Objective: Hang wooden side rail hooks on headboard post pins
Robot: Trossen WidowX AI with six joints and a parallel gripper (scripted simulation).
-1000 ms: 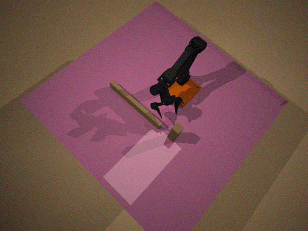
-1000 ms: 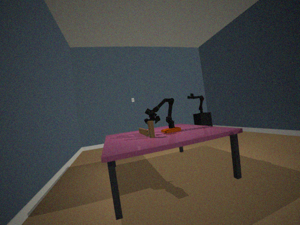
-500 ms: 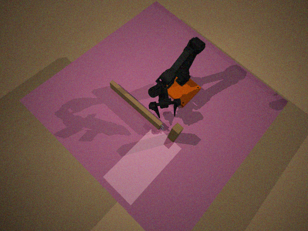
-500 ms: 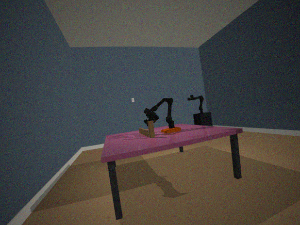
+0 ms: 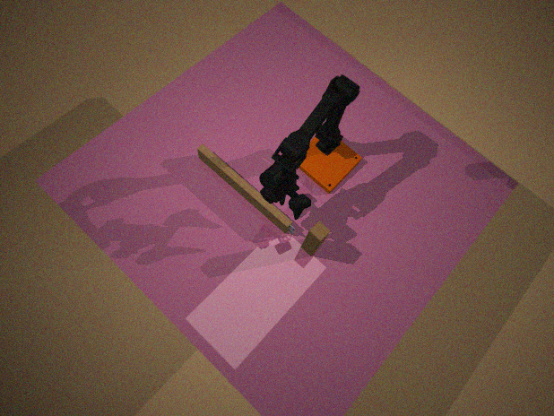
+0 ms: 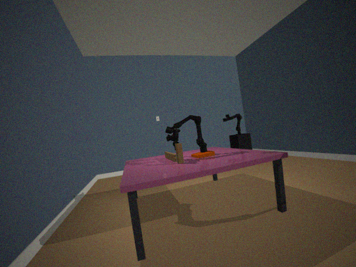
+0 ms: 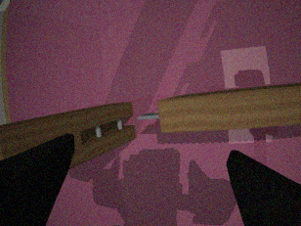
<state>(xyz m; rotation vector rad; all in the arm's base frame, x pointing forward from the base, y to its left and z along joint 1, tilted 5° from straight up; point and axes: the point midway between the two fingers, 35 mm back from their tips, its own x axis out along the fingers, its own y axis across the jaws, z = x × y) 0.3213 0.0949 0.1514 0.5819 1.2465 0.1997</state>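
Now: the headboard post 120 mm to the left of my gripper tip, 50 mm below it and 10 mm behind it.
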